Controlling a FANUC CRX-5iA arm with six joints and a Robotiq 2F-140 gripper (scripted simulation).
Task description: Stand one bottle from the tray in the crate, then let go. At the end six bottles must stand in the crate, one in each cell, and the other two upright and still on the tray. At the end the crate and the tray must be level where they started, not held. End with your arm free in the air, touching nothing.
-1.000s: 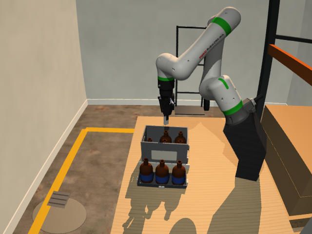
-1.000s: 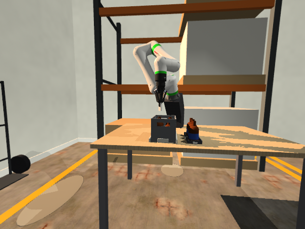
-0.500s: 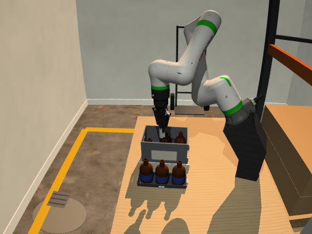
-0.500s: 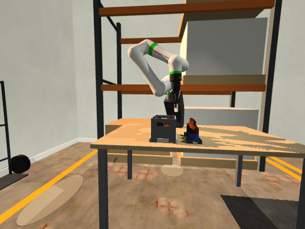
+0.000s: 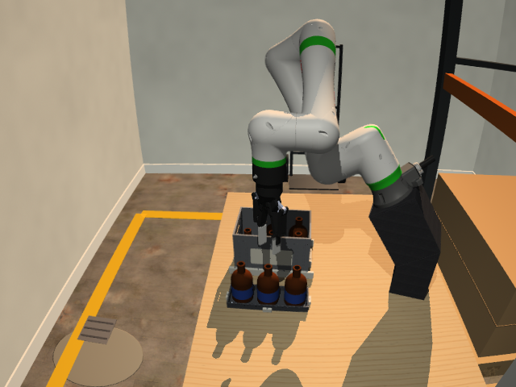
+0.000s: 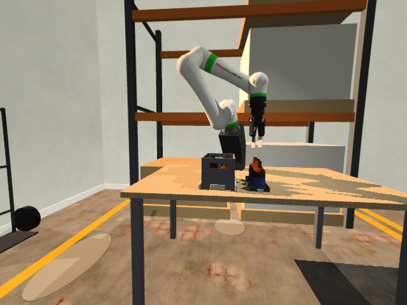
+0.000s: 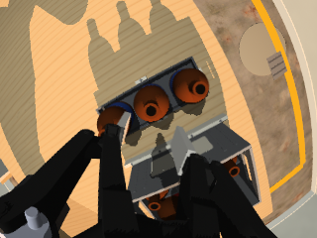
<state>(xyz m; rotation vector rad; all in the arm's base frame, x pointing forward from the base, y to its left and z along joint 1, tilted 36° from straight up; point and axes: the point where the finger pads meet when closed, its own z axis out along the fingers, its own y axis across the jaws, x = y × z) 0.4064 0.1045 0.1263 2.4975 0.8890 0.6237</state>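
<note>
The glass bottle is 180 mm below my hand and 10 mm to the left of it. From my hand the other things lie so: tray 250 mm below; then grey crate 220 mm to the right, 180 mm below, 40 mm behind.
</note>
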